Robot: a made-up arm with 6 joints. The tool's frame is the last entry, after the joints.
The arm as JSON. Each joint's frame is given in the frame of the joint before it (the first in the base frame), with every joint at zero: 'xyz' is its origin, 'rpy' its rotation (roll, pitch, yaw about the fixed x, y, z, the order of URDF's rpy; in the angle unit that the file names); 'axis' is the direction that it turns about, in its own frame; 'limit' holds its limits. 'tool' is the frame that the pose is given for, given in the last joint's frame.
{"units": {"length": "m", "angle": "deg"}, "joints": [
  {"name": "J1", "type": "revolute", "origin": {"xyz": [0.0, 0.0, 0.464], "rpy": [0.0, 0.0, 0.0]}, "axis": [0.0, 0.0, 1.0], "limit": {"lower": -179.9, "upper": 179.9}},
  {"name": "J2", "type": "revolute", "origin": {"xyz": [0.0, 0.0, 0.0], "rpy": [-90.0, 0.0, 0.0]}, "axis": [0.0, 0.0, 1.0], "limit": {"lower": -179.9, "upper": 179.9}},
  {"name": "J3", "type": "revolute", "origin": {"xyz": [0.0, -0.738, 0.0], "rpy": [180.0, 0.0, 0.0]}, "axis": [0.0, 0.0, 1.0], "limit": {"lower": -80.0, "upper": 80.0}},
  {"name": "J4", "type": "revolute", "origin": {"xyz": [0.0, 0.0, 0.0], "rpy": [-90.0, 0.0, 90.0]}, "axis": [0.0, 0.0, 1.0], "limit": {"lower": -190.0, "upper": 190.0}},
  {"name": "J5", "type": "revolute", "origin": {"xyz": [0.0, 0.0, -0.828], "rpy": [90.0, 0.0, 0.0]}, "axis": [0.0, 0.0, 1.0], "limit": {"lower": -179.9, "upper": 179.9}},
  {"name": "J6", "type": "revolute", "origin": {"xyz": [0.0, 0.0, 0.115], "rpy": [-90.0, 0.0, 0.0]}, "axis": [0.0, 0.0, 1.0], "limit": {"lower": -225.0, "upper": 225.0}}
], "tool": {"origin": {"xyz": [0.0, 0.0, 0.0], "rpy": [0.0, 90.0, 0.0]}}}
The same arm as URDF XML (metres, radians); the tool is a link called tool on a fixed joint. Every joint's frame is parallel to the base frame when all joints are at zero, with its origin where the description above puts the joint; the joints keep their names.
<robot name="arm">
<joint name="J1" type="revolute"><parent link="base"/><child link="link1"/><origin xyz="0.0000 0.0000 0.4640" rpy="0.0000 0.0000 0.0000"/><axis xyz="0 0 1"/><limit lower="-3.1398" upper="3.1398"/></joint>
<joint name="J2" type="revolute"><parent link="link1"/><child link="link2"/><origin xyz="0.0000 0.0000 0.0000" rpy="0.0000 0.0000 0.0000"/><axis xyz="0 1 0"/><limit lower="-3.1398" upper="3.1398"/></joint>
<joint name="J3" type="revolute"><parent link="link2"/><child link="link3"/><origin xyz="0.0000 0.0000 0.7380" rpy="0.0000 0.0000 0.0000"/><axis xyz="0 -1 0"/><limit lower="-1.3963" upper="1.3963"/></joint>
<joint name="J4" type="revolute"><parent link="link3"/><child link="link4"/><origin xyz="0.0000 0.0000 0.0000" rpy="0.0000 0.0000 0.0000"/><axis xyz="-1 0 0"/><limit lower="-3.3161" upper="3.3161"/></joint>
<joint name="J5" type="revolute"><parent link="link4"/><child link="link5"/><origin xyz="0.8280 0.0000 0.0000" rpy="0.0000 0.0000 0.0000"/><axis xyz="0 -1 0"/><limit lower="-3.1398" upper="3.1398"/></joint>
<joint name="J6" type="revolute"><parent link="link5"/><child link="link6"/><origin xyz="0.0000 -0.1150 0.0000" rpy="0.0000 0.0000 0.0000"/><axis xyz="-1 0 0"/><limit lower="-3.9270" upper="3.9270"/></joint>
<joint name="tool_joint" type="fixed"><parent link="link6"/><child link="tool"/><origin xyz="0.0000 0.0000 0.0000" rpy="0.0000 0.0000 0.0000"/></joint>
<link name="base"/>
<link name="link1"/>
<link name="link2"/>
<link name="link3"/>
<link name="link4"/>
<link name="link5"/>
<link name="link6"/>
<link name="tool"/>
</robot>

